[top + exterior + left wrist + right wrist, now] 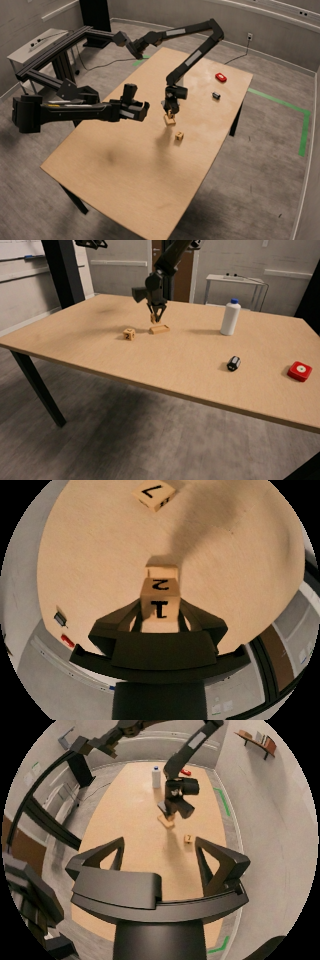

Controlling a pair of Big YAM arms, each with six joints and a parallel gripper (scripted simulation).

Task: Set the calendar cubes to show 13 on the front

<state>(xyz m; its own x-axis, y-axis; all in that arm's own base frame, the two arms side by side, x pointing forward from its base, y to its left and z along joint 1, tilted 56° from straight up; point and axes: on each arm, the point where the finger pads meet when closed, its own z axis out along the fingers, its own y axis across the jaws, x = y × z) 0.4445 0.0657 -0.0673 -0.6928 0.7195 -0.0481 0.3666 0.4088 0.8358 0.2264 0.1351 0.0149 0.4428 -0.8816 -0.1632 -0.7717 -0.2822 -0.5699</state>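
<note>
Now: the wooden tray 1 cm behind my left hand, 1 cm to the left of it and 7 cm below it. From my left hand the other things lie so: white bottle: 7 cm behind, 35 cm to the left; wooden digit cube: right at my left hand; wooden cube: 10 cm ahead, 11 cm to the right, 6 cm below.
</note>
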